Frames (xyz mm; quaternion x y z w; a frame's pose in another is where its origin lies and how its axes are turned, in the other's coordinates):
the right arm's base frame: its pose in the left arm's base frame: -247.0 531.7 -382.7 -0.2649 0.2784 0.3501 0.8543
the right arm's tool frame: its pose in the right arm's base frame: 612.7 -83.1 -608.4 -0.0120 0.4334 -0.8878 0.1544
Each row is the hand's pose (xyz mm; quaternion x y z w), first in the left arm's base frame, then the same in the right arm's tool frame.
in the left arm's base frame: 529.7 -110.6 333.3 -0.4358 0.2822 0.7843 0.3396
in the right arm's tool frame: 1068.1 -333.1 1258.0 0.3527 0.6775 -0.5784 0.2864
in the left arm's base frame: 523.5 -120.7 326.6 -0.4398 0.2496 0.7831 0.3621
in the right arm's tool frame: 1073.2 -324.1 1249.1 0.3170 0.6945 -0.5810 0.2821
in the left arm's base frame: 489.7 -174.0 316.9 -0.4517 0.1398 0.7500 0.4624
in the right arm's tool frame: 1116.5 -291.7 1215.2 0.1804 0.7419 -0.6008 0.2369
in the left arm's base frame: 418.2 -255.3 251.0 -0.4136 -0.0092 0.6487 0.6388
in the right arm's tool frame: 1158.4 -220.2 1119.3 -0.0503 0.7433 -0.6519 0.1410
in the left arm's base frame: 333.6 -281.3 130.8 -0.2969 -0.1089 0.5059 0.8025
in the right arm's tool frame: 1134.2 -163.2 983.4 -0.2674 0.6441 -0.7154 0.0422
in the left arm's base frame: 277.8 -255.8 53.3 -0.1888 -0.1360 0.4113 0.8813
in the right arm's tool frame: 1090.5 -158.1 894.9 0.3759 -0.5357 0.7561 0.0068
